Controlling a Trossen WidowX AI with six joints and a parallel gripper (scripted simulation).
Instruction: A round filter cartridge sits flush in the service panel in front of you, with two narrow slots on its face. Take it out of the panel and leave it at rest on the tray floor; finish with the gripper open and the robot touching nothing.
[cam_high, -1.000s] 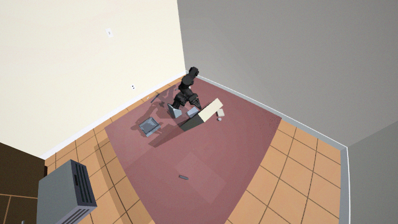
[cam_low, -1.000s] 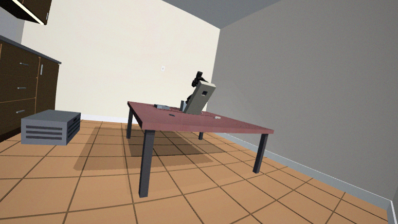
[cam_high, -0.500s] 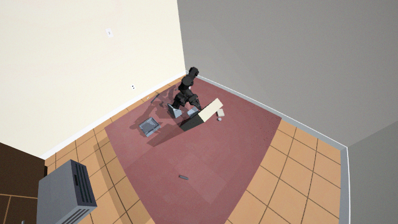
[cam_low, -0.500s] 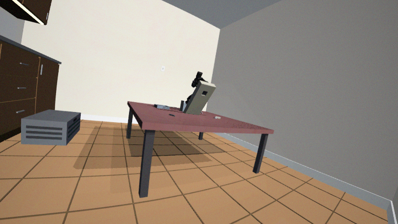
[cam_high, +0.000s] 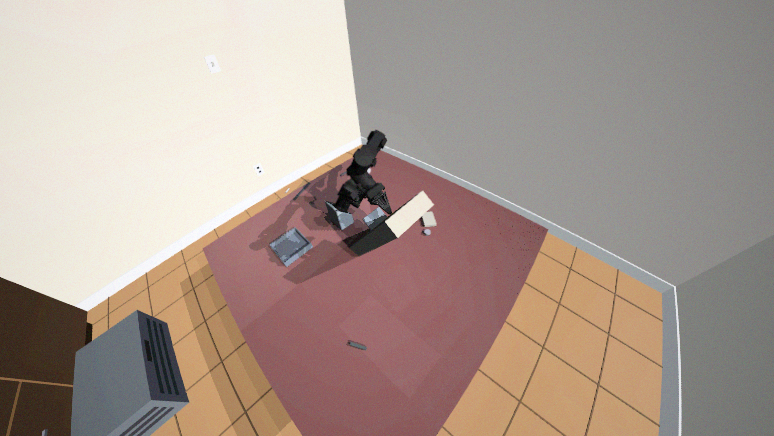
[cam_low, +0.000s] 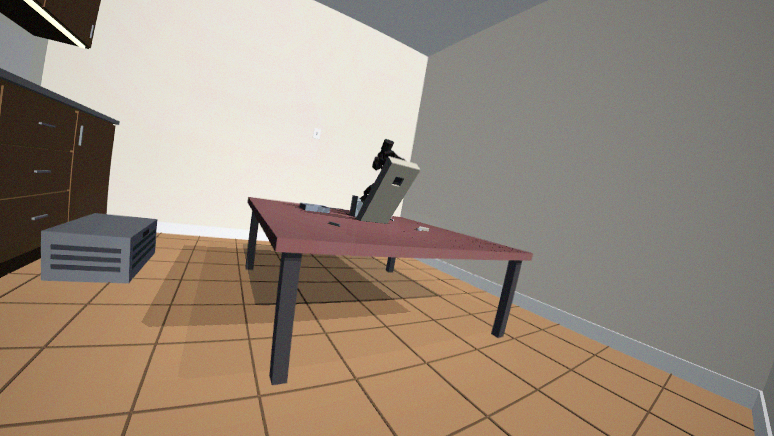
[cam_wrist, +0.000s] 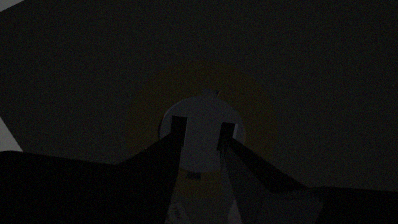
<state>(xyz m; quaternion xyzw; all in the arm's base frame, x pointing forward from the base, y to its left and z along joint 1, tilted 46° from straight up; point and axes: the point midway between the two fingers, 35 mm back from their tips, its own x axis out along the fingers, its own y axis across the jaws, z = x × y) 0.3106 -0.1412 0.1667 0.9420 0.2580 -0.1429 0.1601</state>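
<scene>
Now: gripper tip 2 cm short of the round pale filter cartridge and 1 cm above it. The rest, counted from my gripper tip: grey tray: 38 cm behind, 31 cm to the right, 27 cm below.
</scene>
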